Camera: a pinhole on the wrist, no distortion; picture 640 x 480 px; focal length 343.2 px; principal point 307.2 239.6 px. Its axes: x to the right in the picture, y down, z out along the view. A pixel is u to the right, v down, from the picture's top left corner.
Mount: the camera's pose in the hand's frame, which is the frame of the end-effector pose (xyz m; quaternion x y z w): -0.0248 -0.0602 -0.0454 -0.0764 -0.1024 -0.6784 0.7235
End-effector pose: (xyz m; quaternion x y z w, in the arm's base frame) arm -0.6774 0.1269 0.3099 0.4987 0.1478 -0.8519 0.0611
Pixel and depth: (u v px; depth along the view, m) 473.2 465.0 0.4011
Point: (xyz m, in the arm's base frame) -1.1564 0.1352 0.3169
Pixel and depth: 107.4 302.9 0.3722
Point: -0.8404 -0.1884 0.3706
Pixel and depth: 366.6 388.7 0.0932
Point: -0.7376 0.1590 0.3316
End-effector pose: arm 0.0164 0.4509 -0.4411 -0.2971 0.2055 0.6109 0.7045
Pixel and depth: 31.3 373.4 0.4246
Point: -0.3674 0.7458 -0.3621
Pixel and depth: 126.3 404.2 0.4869
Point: -0.3011 0.8487 -0.3357
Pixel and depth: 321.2 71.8 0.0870
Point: 0.0456 0.4208 -0.3589
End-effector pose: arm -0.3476 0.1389 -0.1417 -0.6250 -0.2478 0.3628 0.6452
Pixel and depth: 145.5 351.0 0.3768
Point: -0.5533 0.3580 -0.3351
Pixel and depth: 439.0 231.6 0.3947
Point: -0.6460 0.3452 0.0072
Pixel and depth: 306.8 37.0 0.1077
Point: -0.4428 0.1039 -0.0868
